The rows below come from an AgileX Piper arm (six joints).
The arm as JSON. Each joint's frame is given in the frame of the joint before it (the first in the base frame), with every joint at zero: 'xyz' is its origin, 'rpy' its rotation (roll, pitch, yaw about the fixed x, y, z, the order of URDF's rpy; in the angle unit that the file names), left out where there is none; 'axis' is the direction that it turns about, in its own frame. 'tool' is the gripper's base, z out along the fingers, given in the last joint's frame.
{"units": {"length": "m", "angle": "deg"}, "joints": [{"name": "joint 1", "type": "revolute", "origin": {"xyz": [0.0, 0.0, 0.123]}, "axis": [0.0, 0.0, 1.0]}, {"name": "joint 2", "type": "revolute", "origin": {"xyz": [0.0, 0.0, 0.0], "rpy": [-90.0, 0.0, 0.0]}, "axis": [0.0, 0.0, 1.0]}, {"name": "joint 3", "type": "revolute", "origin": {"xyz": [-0.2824, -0.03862, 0.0]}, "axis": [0.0, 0.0, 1.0]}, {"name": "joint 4", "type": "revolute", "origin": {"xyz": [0.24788, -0.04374, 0.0], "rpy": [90.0, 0.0, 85.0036]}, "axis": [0.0, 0.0, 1.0]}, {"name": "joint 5", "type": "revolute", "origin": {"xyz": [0.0, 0.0, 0.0], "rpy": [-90.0, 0.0, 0.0]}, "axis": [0.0, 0.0, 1.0]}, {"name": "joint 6", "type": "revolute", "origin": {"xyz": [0.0, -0.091, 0.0], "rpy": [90.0, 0.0, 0.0]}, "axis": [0.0, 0.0, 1.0]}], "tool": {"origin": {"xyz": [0.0, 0.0, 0.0]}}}
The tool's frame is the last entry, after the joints.
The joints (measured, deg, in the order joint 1, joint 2, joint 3, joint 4, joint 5, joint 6), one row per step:
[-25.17 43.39 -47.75 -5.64 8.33 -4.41]
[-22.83 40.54 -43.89 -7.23 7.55 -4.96]
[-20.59 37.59 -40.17 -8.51 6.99 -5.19]
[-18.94 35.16 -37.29 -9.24 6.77 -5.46]
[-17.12 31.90 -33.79 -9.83 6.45 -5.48]
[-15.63 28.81 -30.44 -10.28 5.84 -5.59]
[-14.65 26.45 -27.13 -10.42 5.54 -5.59]
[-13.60 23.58 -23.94 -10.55 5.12 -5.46]
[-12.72 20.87 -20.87 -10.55 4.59 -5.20]
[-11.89 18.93 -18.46 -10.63 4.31 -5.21]
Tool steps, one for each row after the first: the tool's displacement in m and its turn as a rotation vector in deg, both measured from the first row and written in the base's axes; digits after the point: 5 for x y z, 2 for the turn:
[-0.00643 0.00940 -0.01380 -1.85 1.09 2.17]
[-0.01362 0.01806 -0.02744 -3.18 1.84 4.31]
[-0.01983 0.02426 -0.03839 -4.04 2.39 5.90]
[-0.02855 0.03119 -0.05146 -4.68 2.48 7.69]
[-0.03654 0.03670 -0.06411 -5.36 2.29 9.21]
[-0.04180 0.04006 -0.07881 -5.30 2.91 10.26]
[-0.04855 0.04374 -0.09204 -5.37 2.77 11.37]
[-0.05447 0.04673 -0.10501 -5.21 2.49 12.34]
[-0.05820 0.04890 -0.11590 -5.26 2.67 13.22]

